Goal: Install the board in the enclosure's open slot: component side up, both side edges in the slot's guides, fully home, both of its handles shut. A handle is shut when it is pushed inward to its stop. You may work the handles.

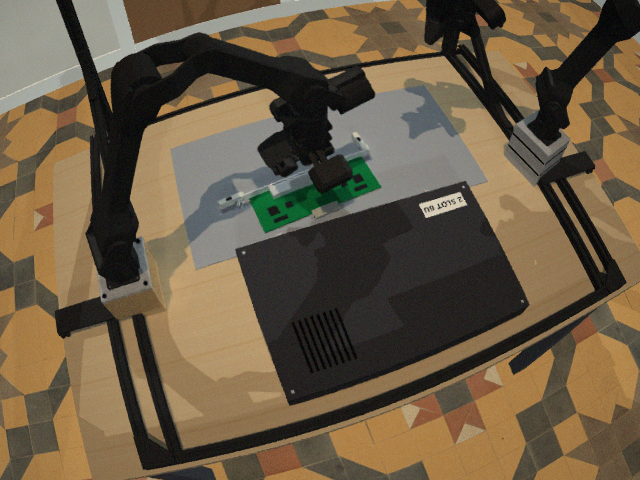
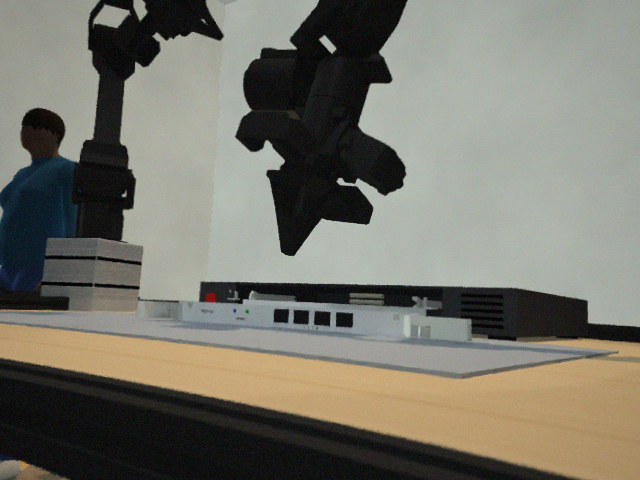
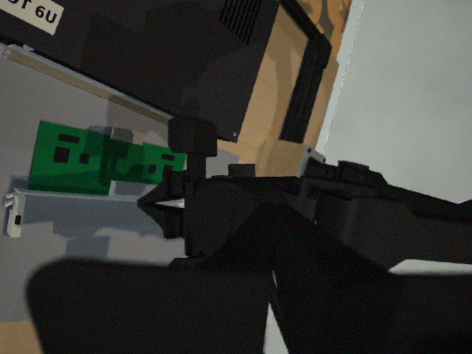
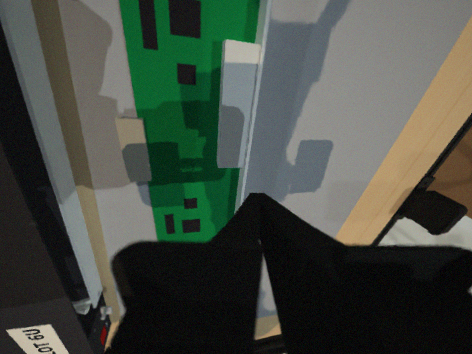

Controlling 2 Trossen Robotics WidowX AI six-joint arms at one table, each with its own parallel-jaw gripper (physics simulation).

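Frame: origin at the left arm's base, x ahead, y left, z up, level; millimetres.
Seen in the pictures: left gripper, fingertip midpoint: (image 1: 427, 43) (image 2: 221, 37) (image 3: 272, 216); right gripper, fingertip midpoint: (image 1: 310, 157) (image 2: 287, 254) (image 3: 139, 202) (image 4: 256, 199); left arm's base, link origin: (image 1: 544, 131) (image 2: 97, 242); right arm's base, link origin: (image 1: 121, 268) (image 3: 311, 174).
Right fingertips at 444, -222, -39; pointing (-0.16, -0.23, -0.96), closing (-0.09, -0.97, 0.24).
Observation:
Pixels of each thing's middle, then the offset from my right fingertips to it, as dx, dy, dz. "spot": a spot on its surface instead. Level surfaces: height alone.
- enclosure, body centre: (image 2: 381, 307) (image 1: 387, 282) +24, +256, -45
- grey mat, surface height: dz -69
- pale strip, surface spot: (image 4: 47, 150) spot: +33, +116, -45
- red part, surface spot: (image 2: 210, 297) spot: -200, +184, -43
The green board (image 1: 305, 204) (image 2: 379, 321) (image 3: 50, 170) (image 4: 215, 30) lies component side up on the mat, outside the enclosure (image 1: 439, 320) (image 2: 547, 315) (image 3: 150, 60) (image 4: 30, 310). Its pale front panel faces away from it. One handle (image 1: 227, 201) (image 2: 449, 329) sticks out sideways; the other handle (image 1: 358, 139) (image 2: 157, 310) (image 3: 15, 220) points away from the board. The enclosure's open front (image 2: 325, 294) shows behind the board. My right gripper (image 2: 289, 250) (image 3: 139, 202) (image 4: 256, 199) is shut and empty above the front panel. My left gripper (image 2: 219, 37) (image 3: 272, 216) is shut and empty, high and far off.
The grey mat (image 1: 206, 155) (image 2: 361, 356) (image 3: 30, 280) (image 4: 400, 75) lies in front of the enclosure. A pale strip (image 3: 95, 82) (image 4: 47, 150) runs along the enclosure's front. A red part (image 2: 210, 297) shows at its front. The right arm reaches across above the mat.

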